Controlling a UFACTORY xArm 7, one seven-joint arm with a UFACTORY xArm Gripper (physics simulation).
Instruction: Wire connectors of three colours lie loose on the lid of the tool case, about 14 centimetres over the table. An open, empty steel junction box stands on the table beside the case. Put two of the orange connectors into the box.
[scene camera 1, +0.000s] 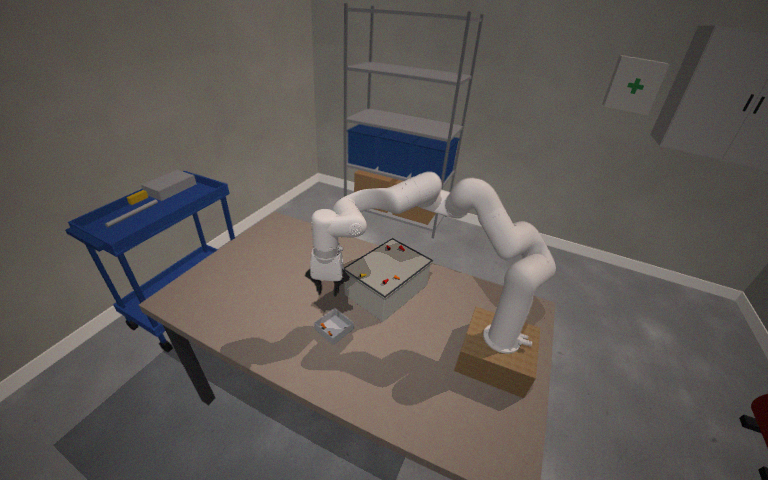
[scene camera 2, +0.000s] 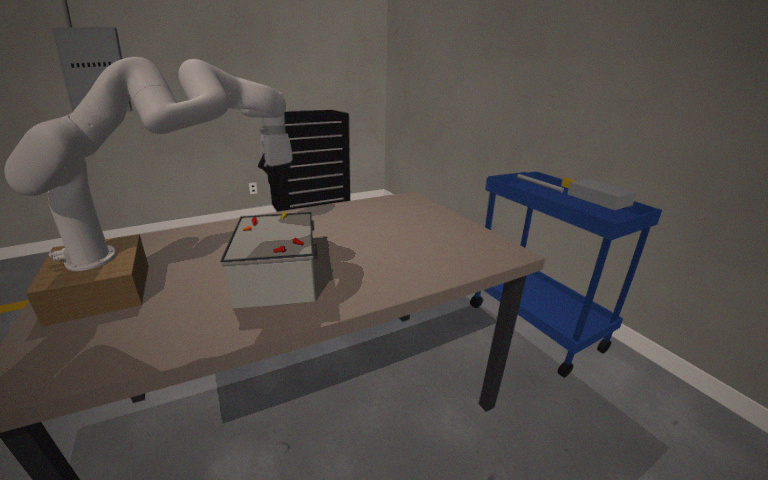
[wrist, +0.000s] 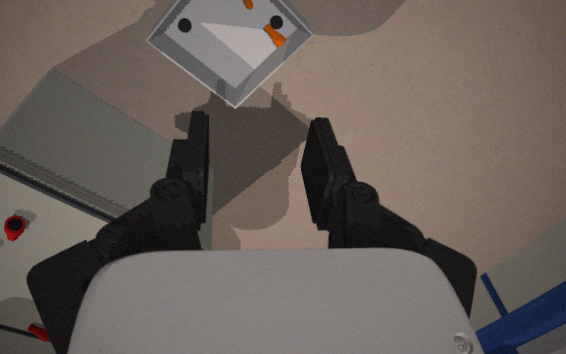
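Where they show: gripper, fingertip midpoint: (scene camera 1: 328, 293) (scene camera 2: 278, 183) (wrist: 258, 139); arm's base at its link origin: (scene camera 1: 501, 339) (scene camera 2: 91, 258).
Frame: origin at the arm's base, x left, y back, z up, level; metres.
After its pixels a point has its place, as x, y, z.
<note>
The open steel junction box (scene camera 1: 339, 325) @(0.073, -0.567, -0.104) (wrist: 195, 67) @(0.051, -0.558, -0.084) stands on the table with two orange connectors lying in it, one (scene camera 1: 322, 325) @(0.104, -0.621, -0.096) near a corner and one (scene camera 1: 329, 333) @(0.130, -0.579, -0.092) close by; in the wrist view they show as one (wrist: 274, 36) @(0.102, -0.618, -0.095) by the right wall and one (wrist: 248, 4) @(0.120, -0.585, -0.097) at the top edge. A third orange connector (scene camera 1: 396, 277) @(-0.112, -0.414, 0.041) (scene camera 2: 246, 228) @(-0.117, -0.411, 0.041) lies on the lid of the tool case (scene camera 1: 390, 263) @(-0.190, -0.465, 0.034) (scene camera 2: 269, 283) @(-0.314, -0.410, -0.036). My gripper (scene camera 1: 327, 292) @(0.112, -0.585, 0.093) (wrist: 258, 139) @(0.112, -0.585, 0.093) is open and empty, above the table beside the case and box; its fingers are hard to see in scene camera 2.
On the lid also lie a yellow connector (scene camera 1: 363, 275) @(-0.072, -0.533, 0.041) (scene camera 2: 283, 216) @(-0.083, -0.533, 0.042) and three red ones (scene camera 1: 385, 281) @(-0.067, -0.443, 0.048) (scene camera 1: 387, 247) @(-0.269, -0.506, 0.048) (scene camera 1: 401, 248) @(-0.294, -0.452, 0.043). The case rises close beside my fingers. A blue cart (scene camera 1: 169, 217) (scene camera 2: 634, 217) stands beyond the table's end.
</note>
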